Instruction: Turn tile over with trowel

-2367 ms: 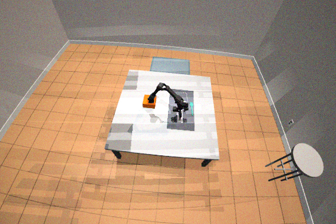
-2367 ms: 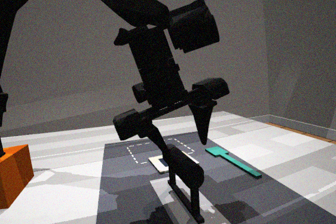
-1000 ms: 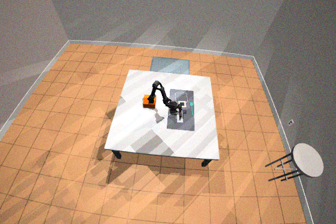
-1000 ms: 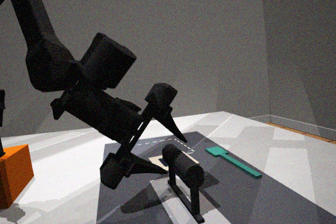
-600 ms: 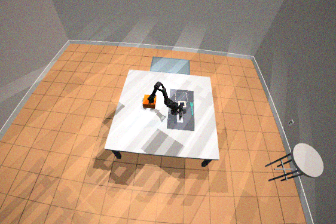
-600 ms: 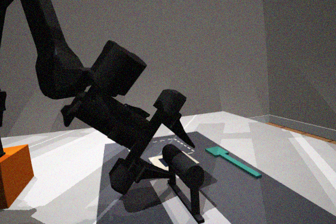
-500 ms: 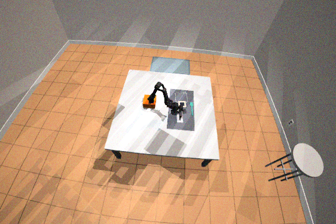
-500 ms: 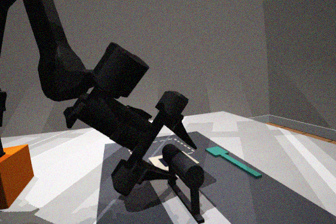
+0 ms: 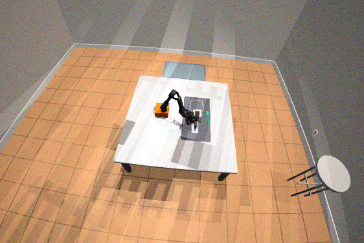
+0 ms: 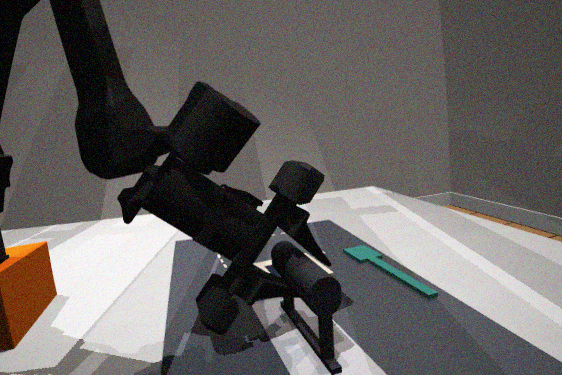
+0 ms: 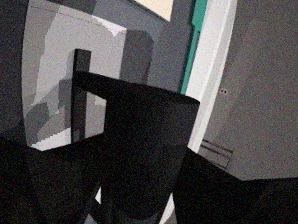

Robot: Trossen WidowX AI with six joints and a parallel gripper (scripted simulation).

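My gripper tip is 100 mm to the right of the dark mat and 70 mm above it. Round my gripper tip: teal strip 140 mm ahead, 110 mm to the left, 50 mm below; then cream tile 160 mm to the left, 50 mm below, 10 mm ahead.
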